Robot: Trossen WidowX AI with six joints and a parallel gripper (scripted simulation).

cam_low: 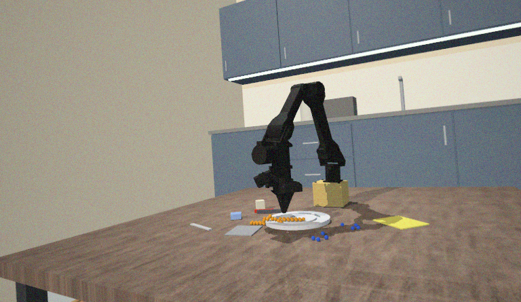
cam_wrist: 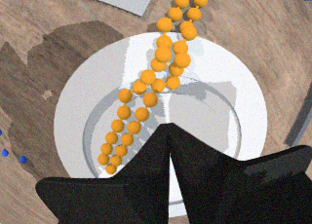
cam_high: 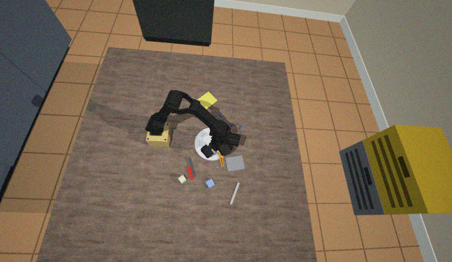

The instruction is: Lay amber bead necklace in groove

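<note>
My gripper tip is 11 cm short of the grey square tile, 8 cm to the left of it and 3 cm above it. The rest, counted from my gripper tip: cream cube 18 cm to the right, 18 cm behind, 1 cm below; red stick 14 cm behind, 12 cm to the right, 2 cm below; light blue cube 19 cm to the right, 3 cm behind, 2 cm below.
</note>
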